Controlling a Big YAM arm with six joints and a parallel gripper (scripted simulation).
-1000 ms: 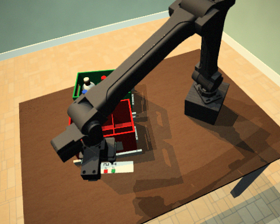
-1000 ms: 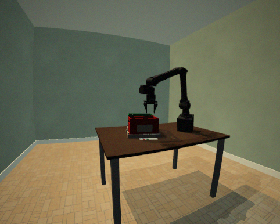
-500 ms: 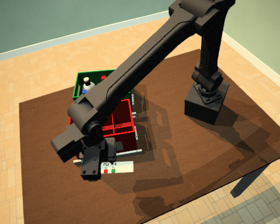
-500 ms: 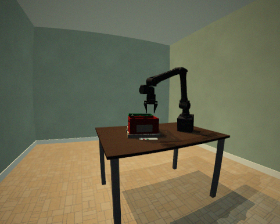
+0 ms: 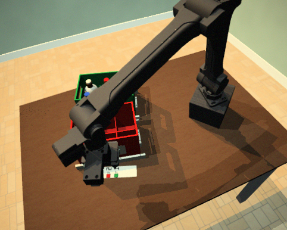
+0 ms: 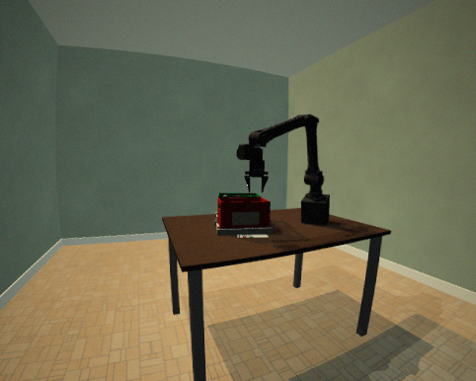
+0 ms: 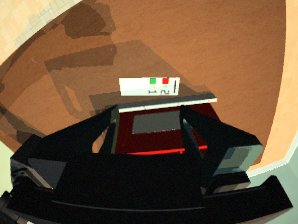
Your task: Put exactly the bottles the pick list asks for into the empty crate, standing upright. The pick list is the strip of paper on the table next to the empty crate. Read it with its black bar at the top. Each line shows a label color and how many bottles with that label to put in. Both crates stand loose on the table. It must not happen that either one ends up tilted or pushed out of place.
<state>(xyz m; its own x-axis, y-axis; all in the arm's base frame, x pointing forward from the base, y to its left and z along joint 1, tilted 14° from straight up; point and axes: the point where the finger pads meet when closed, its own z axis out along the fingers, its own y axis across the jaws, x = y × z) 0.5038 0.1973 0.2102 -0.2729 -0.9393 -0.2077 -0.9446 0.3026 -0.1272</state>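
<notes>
Now: hand 90 mm past the red bottle, 520 mm to the left of it and 160 mm above it. From my hand the other things lie so: blue-capped bottle: 20 mm ahead, 450 mm to the right, 160 mm below; red crate: 20 mm behind, 240 mm to the right, 170 mm below; pick list: 30 mm behind, 90 mm to the right, 250 mm below.
</notes>
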